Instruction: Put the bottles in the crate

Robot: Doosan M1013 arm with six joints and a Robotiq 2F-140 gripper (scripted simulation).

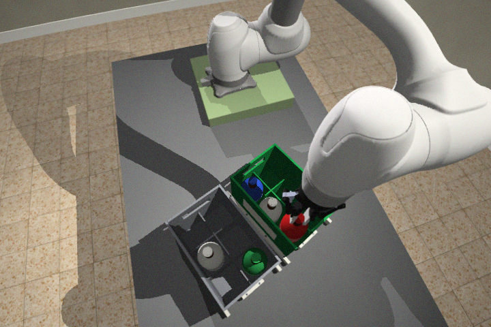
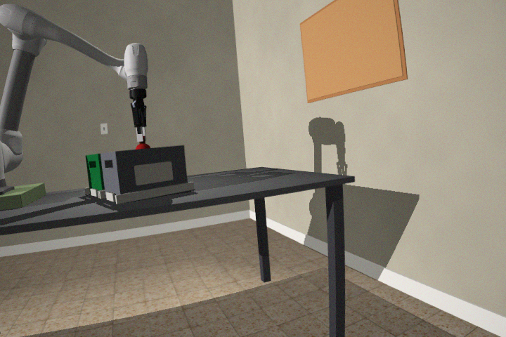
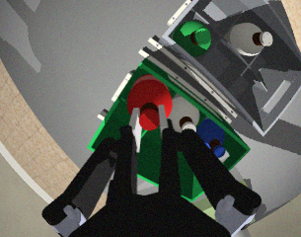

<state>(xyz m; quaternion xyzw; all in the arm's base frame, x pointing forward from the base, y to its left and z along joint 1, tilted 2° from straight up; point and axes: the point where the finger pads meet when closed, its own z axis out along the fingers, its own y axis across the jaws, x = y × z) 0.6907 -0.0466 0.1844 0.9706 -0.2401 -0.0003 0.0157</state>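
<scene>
Now: hand 8 cm above the red bottle. The rest, counted from my hand: blue bottle 16 cm below, 16 cm behind, 6 cm to the right; then green bottle 16 cm below, 13 cm to the right, 5 cm ahead; then green crate 16 cm below, 10 cm behind, 1 cm to the left.
</scene>
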